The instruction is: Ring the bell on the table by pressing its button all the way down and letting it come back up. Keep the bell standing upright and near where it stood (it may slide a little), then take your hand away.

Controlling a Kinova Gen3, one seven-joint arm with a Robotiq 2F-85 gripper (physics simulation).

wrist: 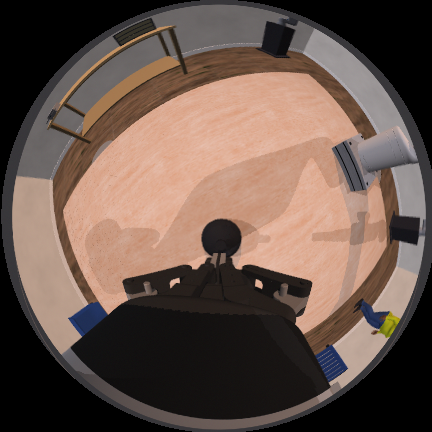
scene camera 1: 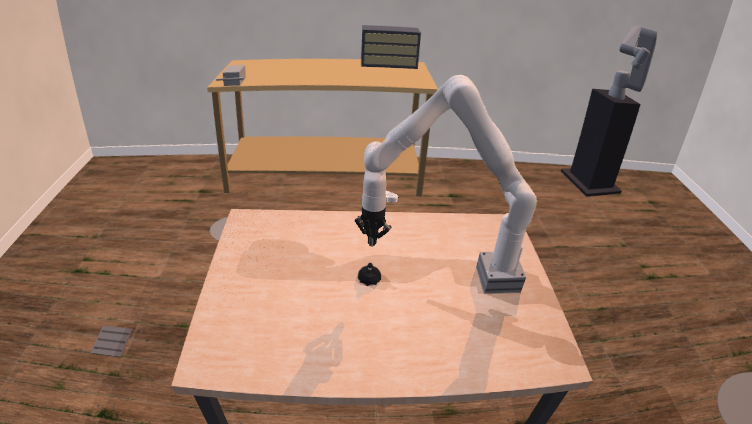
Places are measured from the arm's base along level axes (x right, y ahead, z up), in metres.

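Pixels of known places: gripper, fingertip midpoint: [wrist: 219, 260] [scene camera 1: 372, 245]; arm's base, origin of the base link: [wrist: 364, 156] [scene camera 1: 503, 263].
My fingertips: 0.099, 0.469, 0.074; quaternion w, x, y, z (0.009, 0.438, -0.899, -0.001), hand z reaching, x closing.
Ahead of a thing's pixels: the offset from my fingertips to its top centre, as dx, dy, dz. Level surfaces: height alone.
A black dome-shaped bell @[-0.001, +0.003, -0.085] [scene camera 1: 369, 275] [wrist: 221, 237] stands upright near the middle of the wooden table @[dz -0.151] [scene camera 1: 294, 337] [wrist: 240, 115]. Its small button @[-0.001, +0.003, -0.085] [scene camera 1: 369, 265] sticks up at the top of the dome in the scene view. My gripper [scene camera 1: 371, 243] [wrist: 219, 260] is shut with nothing between its fingers and points straight down. In the scene view it hangs above the bell, with a visible gap between the fingertips and the button. In the wrist view the fingertips overlap the bell's lower edge.
The arm's base [scene camera 1: 500, 273] [wrist: 354, 165] stands at the right side of the table. Behind the table is a wooden shelf bench [scene camera 1: 315, 75] bearing a drawer unit [scene camera 1: 390, 47] and a small grey object [scene camera 1: 233, 75]. A black pedestal [scene camera 1: 605, 139] with another arm stands at the back right.
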